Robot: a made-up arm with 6 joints.
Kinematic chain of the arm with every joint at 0, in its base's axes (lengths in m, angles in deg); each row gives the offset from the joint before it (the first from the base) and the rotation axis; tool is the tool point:
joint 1: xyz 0 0 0.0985 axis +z
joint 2: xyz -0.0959 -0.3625 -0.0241 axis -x
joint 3: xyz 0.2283 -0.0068 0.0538 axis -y
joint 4: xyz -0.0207 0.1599 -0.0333 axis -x
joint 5: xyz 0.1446 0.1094 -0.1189 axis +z
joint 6: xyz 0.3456 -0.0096 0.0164 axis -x
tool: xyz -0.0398 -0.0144 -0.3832
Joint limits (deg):
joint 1: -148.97..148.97
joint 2: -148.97..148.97
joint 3: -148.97..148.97
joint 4: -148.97..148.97
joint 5: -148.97..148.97
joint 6: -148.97..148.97
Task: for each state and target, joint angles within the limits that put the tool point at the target. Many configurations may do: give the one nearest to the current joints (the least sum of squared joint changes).
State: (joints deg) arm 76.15 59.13 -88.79 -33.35 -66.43 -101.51
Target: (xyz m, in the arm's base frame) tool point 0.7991 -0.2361 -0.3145
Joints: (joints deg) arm 66.76 74.14 -86.13 -33.30 -57.10 -94.55
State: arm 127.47 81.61 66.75 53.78 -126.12 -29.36
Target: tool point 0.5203 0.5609 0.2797
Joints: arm 111.31 105.42 45.76 32.19 -148.97 3.51
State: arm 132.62 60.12 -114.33 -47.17 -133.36 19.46
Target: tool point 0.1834 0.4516 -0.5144
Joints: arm 104.81 101.12 -137.48 -80.15 -148.97 40.21
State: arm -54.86 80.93 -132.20 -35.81 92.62 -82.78
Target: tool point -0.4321 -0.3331 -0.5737
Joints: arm -90.46 102.34 -138.67 -35.80 76.91 -82.84
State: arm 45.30 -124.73 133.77 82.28 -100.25 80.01
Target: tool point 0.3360 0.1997 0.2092
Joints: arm 60.74 -125.23 132.54 83.68 -105.87 83.50
